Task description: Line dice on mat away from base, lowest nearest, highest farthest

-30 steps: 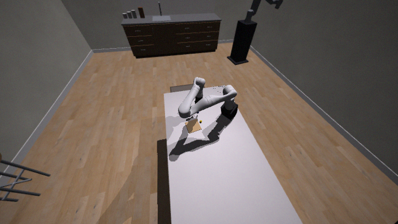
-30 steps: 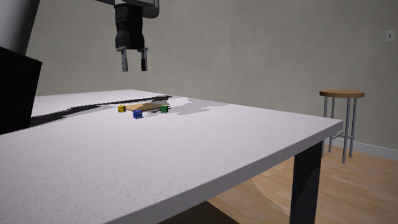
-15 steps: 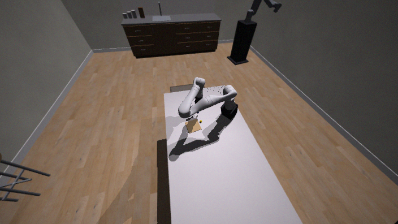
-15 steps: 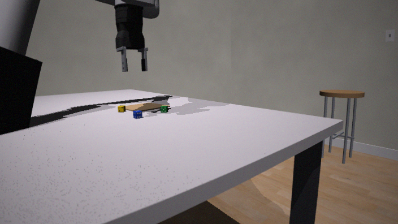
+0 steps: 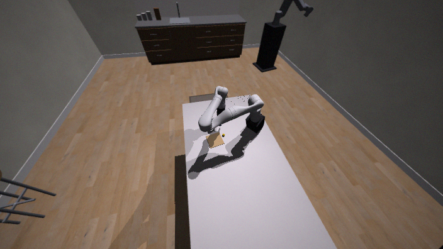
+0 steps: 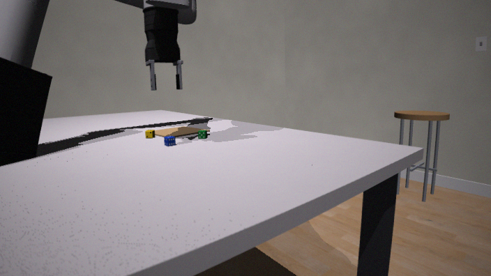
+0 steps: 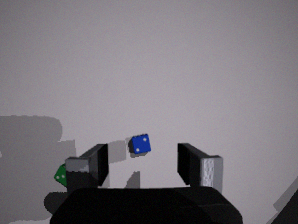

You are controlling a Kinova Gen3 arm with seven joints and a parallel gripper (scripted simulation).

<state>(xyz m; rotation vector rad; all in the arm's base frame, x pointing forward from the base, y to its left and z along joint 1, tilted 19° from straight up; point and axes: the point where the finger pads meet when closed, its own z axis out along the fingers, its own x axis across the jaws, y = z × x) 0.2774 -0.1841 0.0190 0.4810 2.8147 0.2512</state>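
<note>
The blue die is 140 mm below my hand. Round my hand: tan mat 120 mm ahead, 150 mm to the left, 140 mm below; then yellow die 20 mm ahead, 140 mm to the left, 140 mm below; then green die 110 mm ahead, 10 mm to the left, 140 mm below.
</note>
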